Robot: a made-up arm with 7 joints.
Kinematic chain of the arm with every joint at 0, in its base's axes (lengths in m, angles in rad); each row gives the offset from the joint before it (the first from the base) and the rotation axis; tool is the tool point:
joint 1: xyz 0 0 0 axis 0 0.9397 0.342
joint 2: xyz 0 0 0 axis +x
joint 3: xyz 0 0 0 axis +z
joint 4: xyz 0.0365 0 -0.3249 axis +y
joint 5: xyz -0.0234 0 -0.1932 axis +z
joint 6: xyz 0 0 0 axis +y
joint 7: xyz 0 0 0 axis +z
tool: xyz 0 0 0
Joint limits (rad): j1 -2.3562..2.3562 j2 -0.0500..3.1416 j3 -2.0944..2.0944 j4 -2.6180..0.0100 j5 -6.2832..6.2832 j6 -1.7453..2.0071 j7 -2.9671..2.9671
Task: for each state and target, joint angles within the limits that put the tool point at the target. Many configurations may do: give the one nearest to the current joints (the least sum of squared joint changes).
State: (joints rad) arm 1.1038 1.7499 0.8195 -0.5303 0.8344 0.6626 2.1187
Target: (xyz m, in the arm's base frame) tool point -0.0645 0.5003 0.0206
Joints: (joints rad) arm 1.1511 1.4617 0.7412 -0.7574 0.8344 0.6626 2.1187
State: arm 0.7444 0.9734 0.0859 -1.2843 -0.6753 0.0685 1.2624
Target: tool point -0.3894 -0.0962 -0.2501
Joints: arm 1.5179 0.1396 -0.4565 -1.1367 -0.6753 0.0685 1.2624
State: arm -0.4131 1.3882 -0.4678 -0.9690 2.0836 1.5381 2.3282
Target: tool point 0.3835 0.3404 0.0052
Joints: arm -0.9921 1.1572 -0.4346 -0.6118 2.0836 1.5381 2.3282
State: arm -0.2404 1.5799 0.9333 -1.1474 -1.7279 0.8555 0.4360
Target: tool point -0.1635 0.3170 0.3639
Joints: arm -0.7793 2.2461 1.2205 -0.6771 -1.7279 0.8555 0.4360
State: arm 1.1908 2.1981 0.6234 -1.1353 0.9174 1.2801 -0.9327
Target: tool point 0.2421 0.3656 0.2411
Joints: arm 0.7505 2.1807 0.8447 -0.8238 0.9174 1.2801 -0.9327
